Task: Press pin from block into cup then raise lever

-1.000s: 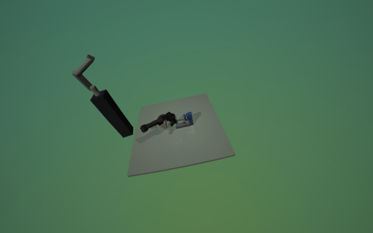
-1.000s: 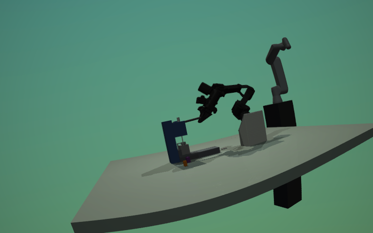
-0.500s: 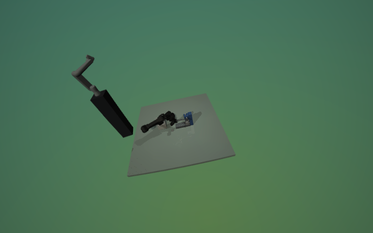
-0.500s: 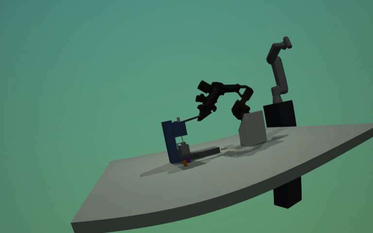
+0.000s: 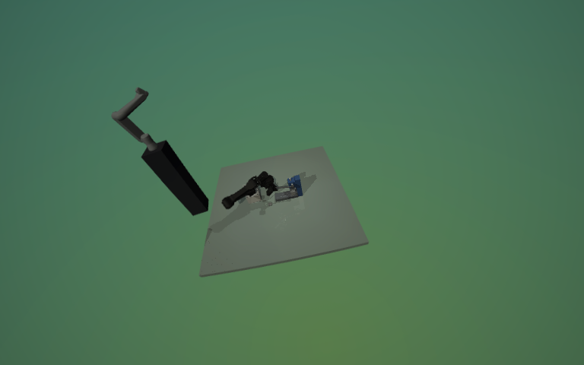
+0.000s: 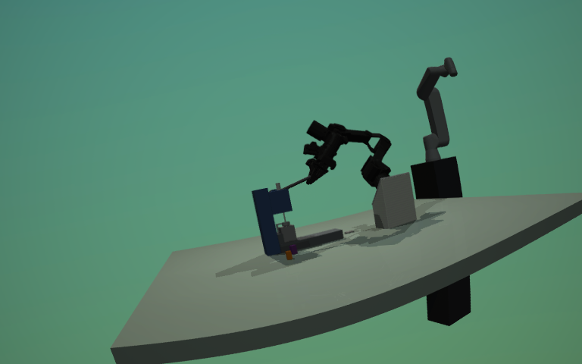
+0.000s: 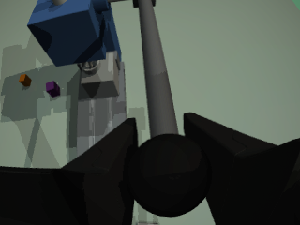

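Right now my gripper tip is 5 cm short of the grey lever and 1 cm below it. From my gripper tip the other things lie so: grey punch (13 cm ahead, 6 cm to the left, 6 cm below); orange cube (20 cm ahead, 22 cm to the left, 19 cm below).
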